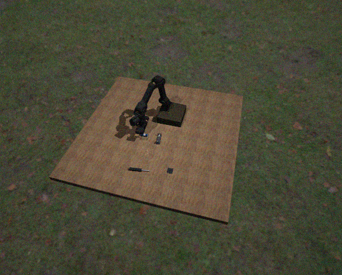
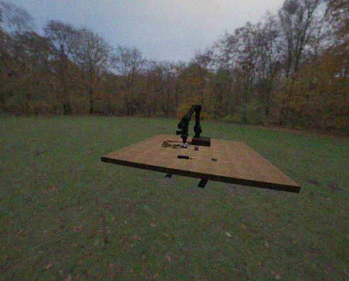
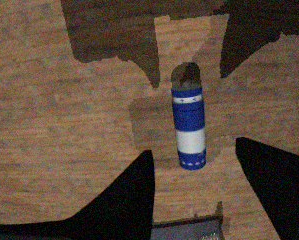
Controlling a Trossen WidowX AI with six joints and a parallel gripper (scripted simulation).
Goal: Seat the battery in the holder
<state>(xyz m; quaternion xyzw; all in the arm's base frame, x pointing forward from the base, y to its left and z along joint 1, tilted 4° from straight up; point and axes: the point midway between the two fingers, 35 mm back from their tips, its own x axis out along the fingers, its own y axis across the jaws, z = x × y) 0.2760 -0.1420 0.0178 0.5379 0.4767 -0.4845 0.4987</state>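
My gripper tip is now 40 mm above the battery. Also, from my gripper tip: screwdriver 340 mm ahead, 50 mm to the left, 40 mm below.
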